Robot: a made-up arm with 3 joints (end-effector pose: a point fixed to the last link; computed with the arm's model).
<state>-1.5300 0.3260 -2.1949</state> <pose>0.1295 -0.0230 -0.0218 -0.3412 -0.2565 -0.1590</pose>
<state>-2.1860 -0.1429 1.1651</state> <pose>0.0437 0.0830 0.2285 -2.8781 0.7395 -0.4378</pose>
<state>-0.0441 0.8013 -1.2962</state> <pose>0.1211 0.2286 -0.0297 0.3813 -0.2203 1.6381</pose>
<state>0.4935 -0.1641 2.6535</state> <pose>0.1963 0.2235 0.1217 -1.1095 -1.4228 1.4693</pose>
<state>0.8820 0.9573 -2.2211</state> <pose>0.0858 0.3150 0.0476 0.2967 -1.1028 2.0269</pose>
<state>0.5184 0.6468 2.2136</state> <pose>0.1430 0.1438 0.2194 -0.8225 -2.1758 0.2928</pose>
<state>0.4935 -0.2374 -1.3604</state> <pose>0.0283 0.0871 -0.0527 0.0024 1.0072 1.7821</pose>
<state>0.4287 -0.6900 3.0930</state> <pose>0.2051 0.1664 0.0180 -1.1596 -0.4122 1.9100</pose>
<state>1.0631 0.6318 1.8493</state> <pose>0.0947 0.1487 0.2231 -0.3243 -2.4980 0.2114</pose>
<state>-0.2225 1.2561 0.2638</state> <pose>-0.0221 0.1689 0.0257 1.1875 0.6740 2.1104</pose>
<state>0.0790 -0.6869 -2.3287</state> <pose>0.1219 0.0588 -0.0449 -0.5646 0.5523 1.5190</pose>
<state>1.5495 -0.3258 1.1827</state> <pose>-0.0190 0.1555 0.2163 -0.0713 2.9504 -0.5314</pose>
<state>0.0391 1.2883 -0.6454</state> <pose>0.0516 0.2480 -0.0038 0.7290 -0.1365 2.1016</pose>
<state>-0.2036 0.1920 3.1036</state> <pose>0.2423 0.0999 0.1001 -1.0163 -0.9483 0.8316</pose>
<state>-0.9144 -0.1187 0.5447</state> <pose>0.0158 0.1843 0.1814 2.4051 1.0517 0.4554</pose>
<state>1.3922 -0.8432 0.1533</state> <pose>-0.0325 0.0579 0.1781 -0.3903 2.5788 0.2852</pose>
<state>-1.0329 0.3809 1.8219</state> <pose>0.0525 0.0438 0.2260 -2.3591 -0.9516 -0.6264</pose>
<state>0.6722 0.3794 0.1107</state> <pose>-0.0491 0.0645 0.0776 0.8384 2.0990 1.7425</pose>
